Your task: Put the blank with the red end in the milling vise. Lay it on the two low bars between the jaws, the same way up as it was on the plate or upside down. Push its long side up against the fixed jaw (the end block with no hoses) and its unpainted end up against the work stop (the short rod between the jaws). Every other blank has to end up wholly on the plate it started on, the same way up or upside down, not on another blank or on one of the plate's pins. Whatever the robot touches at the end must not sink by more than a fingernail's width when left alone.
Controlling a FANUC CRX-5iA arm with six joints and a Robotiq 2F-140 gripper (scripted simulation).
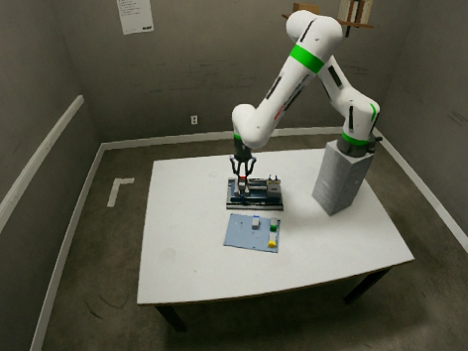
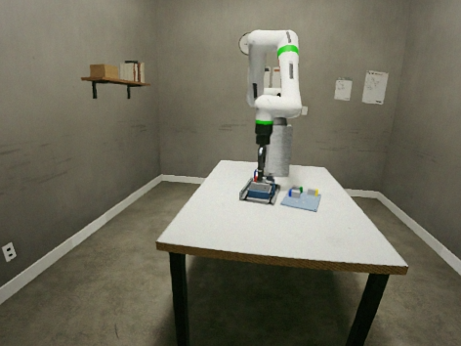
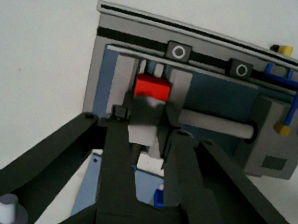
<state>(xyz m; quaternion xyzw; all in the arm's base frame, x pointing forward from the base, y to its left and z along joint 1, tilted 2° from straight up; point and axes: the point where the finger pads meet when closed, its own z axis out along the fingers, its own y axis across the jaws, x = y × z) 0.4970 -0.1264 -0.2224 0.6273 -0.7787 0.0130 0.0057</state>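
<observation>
Right now the red-ended blank is 30 mm below my hand. The rest, counted from my hand: work stop 10 mm ahead, 50 mm to the left, 50 mm below; then plate 10 mm behind, 240 mm to the left, 130 mm below; then blue-ended blank 30 mm behind, 200 mm to the left, 110 mm below.
</observation>
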